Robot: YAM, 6 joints.
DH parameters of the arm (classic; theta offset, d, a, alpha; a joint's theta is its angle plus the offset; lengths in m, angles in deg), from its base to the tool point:
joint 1: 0 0.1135 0.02 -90
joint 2: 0 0 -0.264 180
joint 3: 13.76 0 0.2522 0
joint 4: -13.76 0 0.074 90
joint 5: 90 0 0 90
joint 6: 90 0.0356 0 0
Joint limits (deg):
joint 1: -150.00..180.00
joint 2: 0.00..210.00
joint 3: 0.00..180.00
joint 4: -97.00..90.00
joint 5: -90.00..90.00
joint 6: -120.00..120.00
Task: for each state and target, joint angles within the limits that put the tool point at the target. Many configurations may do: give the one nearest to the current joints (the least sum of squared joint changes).
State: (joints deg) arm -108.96 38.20 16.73 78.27 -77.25 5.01
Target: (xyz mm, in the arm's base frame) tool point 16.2 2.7 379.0
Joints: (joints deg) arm -99.19 15.66 22.44 87.13 -25.92 5.01
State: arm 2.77 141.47 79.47 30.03 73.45 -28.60
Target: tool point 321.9 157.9 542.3
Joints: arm 31.48 100.97 111.98 36.88 70.02 -28.60
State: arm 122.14 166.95 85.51 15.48 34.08 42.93
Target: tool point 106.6 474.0 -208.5
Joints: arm 79.49 186.43 115.29 21.13 31.04 42.93
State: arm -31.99 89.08 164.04 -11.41 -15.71 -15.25
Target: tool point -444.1 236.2 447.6
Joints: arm -27.07 38.17 180.00 0.26 -13.33 -15.25
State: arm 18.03 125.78 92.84 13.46 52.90 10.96
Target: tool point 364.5 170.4 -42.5
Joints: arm 29.06 145.28 71.44 7.58 52.09 10.96
